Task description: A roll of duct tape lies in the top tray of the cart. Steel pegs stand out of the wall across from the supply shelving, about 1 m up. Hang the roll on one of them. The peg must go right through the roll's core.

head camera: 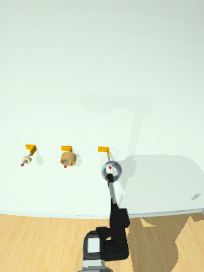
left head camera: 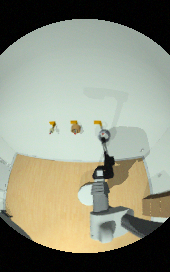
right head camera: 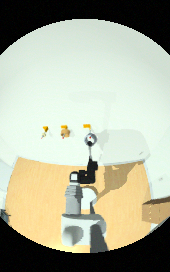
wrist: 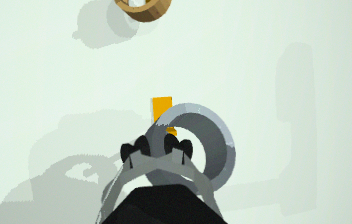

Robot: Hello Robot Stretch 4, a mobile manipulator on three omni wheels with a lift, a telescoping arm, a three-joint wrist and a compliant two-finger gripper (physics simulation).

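Note:
A grey duct tape roll (wrist: 218, 144) is visible in the scene, and so is the gripper (wrist: 156, 147).

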